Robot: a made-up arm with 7 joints.
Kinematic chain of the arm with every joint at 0, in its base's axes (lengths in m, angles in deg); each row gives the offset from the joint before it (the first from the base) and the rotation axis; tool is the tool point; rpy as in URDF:
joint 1: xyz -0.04 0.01 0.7 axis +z
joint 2: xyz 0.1 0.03 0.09 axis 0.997 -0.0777 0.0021
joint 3: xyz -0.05 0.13 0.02 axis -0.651 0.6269 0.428
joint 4: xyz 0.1 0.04 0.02 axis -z
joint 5: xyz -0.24 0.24 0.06 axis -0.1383 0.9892 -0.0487
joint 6: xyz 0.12 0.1 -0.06 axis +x
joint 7: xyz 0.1 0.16 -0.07 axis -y
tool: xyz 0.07 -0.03 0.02 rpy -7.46 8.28 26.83
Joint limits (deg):
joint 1: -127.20..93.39
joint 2: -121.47..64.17
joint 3: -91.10..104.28
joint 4: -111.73..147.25
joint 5: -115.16..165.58
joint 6: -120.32..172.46
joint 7: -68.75..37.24
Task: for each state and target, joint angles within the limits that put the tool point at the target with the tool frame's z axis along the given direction. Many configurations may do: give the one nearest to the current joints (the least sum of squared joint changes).
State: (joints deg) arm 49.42 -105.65 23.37 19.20 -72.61 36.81 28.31
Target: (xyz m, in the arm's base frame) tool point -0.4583 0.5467 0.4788 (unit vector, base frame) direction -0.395 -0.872 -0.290
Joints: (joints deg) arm 53.12 -75.18 -29.14 22.97 -59.15 33.12 37.24
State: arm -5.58 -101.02 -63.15 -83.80 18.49 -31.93 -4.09
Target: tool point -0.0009 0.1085 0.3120 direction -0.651 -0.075 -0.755
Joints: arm 19.82 -103.61 -77.21 -51.33 2.90 -63.77 7.20
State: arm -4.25 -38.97 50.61 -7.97 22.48 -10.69 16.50
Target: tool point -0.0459 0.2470 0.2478 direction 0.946 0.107 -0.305
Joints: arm -45.43 -41.09 43.39 1.96 29.33 -3.52 3.86
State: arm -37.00 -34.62 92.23 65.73 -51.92 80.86 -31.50
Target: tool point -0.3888 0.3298 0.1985 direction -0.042 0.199 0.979
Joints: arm 12.59 -28.21 102.99 61.32 -94.90 80.33 14.29
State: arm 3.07 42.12 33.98 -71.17 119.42 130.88 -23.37
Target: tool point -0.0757 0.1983 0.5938 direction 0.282 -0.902 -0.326
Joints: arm -29.33 44.33 -2.28 -75.24 114.48 136.60 -9.52
